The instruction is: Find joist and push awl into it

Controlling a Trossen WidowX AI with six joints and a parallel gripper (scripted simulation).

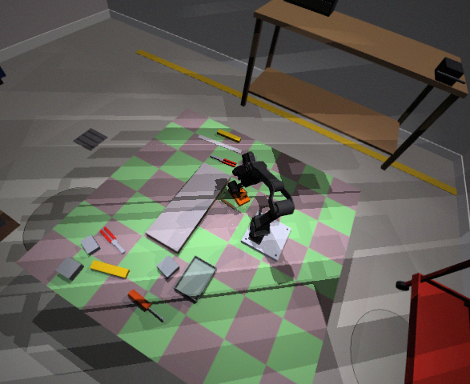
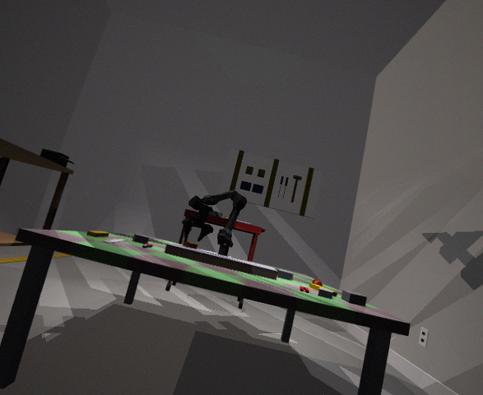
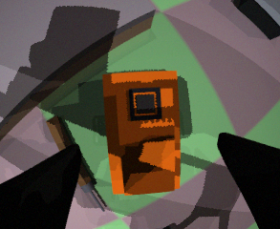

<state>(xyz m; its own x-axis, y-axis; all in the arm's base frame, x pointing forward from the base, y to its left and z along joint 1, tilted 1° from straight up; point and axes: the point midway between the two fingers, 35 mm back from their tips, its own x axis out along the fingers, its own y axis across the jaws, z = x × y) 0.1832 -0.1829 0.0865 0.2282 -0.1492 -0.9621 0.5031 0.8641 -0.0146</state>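
Right now the orange stud finder is 3 cm below my gripper tip and 1 cm ahead of it. The rest, counted from my gripper tip: awl (9 cm to the left, 7 cm below, 1 cm behind); then ruler (29 cm to the right, 28 cm ahead, 7 cm below); then glass-like tray (50 cm to the left, 6 cm below, 3 cm behind).
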